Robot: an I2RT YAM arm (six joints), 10 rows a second.
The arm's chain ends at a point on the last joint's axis. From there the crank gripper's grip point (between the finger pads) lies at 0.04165 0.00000 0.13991 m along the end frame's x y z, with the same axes.
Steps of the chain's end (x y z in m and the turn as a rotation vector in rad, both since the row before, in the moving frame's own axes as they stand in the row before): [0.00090 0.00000 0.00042 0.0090 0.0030 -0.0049]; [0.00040 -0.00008 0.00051 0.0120 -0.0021 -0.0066]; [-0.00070 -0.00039 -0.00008 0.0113 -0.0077 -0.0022]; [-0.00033 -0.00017 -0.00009 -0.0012 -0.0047 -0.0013]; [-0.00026 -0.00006 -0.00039 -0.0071 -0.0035 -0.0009]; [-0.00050 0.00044 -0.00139 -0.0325 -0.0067 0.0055]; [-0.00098 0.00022 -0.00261 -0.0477 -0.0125 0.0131]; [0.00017 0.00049 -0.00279 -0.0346 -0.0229 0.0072]
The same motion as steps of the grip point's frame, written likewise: [0.00132 -0.00146 0.00029 0.0090 0.0030 -0.0049]; [0.00010 -0.00203 0.00059 0.0120 -0.0021 -0.0066]; [-0.00178 -0.00206 0.00023 0.0113 -0.0077 -0.0022]; [-0.00099 -0.00006 0.00010 -0.0012 -0.0047 -0.0013]; [-0.00075 0.00090 -0.00025 -0.0071 -0.0035 -0.0009]; [-0.00145 0.00522 -0.00119 -0.0325 -0.0067 0.0055]; [-0.00278 0.00744 -0.00227 -0.0477 -0.0125 0.0131]; [-0.00306 0.00563 -0.00196 -0.0346 -0.0229 0.0072]
